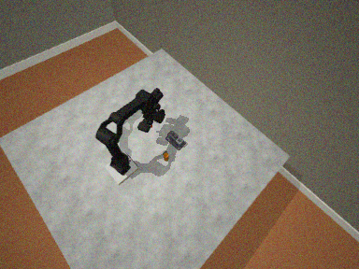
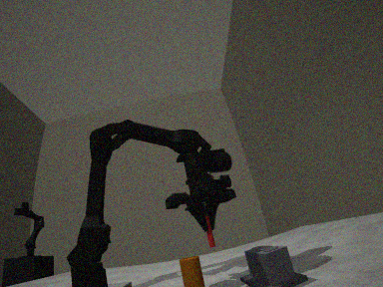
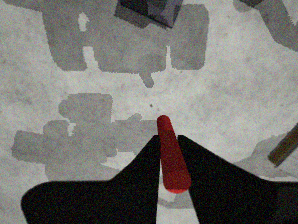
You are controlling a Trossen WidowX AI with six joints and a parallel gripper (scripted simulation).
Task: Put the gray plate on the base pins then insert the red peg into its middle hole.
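The gray plate lies 16 cm to the right of my gripper tip, 7 cm below it and 5 cm ahead of it. Round my gripper tip: red peg right at my gripper tip; then small orange block 19 cm to the right, 8 cm below, 8 cm behind; then dark flat base 16 cm to the right, 11 cm below, 5 cm ahead.
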